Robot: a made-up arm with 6 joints.
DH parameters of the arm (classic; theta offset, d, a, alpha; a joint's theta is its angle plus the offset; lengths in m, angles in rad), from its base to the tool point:
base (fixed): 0 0 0.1 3.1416
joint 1: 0 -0.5 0.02 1.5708
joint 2: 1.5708 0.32 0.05 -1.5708
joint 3: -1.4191 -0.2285 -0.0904 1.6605
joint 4: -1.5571 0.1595 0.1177 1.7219
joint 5: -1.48 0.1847 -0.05 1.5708
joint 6: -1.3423 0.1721 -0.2 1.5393
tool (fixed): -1.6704 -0.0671 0 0
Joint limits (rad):
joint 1: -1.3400..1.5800
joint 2: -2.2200..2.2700
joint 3: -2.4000..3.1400
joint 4: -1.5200..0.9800
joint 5: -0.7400..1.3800
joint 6: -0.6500..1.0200
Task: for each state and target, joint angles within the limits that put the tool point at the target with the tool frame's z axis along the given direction. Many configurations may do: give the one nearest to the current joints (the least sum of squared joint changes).
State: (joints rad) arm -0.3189 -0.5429 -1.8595 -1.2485 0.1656 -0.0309
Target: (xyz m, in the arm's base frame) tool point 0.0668 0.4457 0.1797 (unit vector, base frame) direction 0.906 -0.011 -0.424
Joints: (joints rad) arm -0.6597 -0.8540 -2.4000 -0.9184 -0.3828 -0.2082
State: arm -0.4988 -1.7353 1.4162 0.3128 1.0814 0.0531
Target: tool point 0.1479 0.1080 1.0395 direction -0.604 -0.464 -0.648
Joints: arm -0.4637 -1.2372 0.7234 0.9743 1.3800 0.2749
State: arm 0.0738 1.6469 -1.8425 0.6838 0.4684 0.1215
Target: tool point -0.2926 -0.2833 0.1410 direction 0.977 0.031 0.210
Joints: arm -0.5488 1.7876 -1.6754 0.5686 -0.3442 0.9855
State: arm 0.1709 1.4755 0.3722 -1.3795 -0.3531 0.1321
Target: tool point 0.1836 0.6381 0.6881 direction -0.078 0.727 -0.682
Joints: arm -0.3555 1.1697 1.1765 -0.9795 -0.3670 0.6615
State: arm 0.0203 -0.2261 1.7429 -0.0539 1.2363 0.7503
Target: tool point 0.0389 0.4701 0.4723 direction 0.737 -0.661 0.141
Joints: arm -0.0009 -0.9638 2.4336 -0.9003 1.3781 1.0200
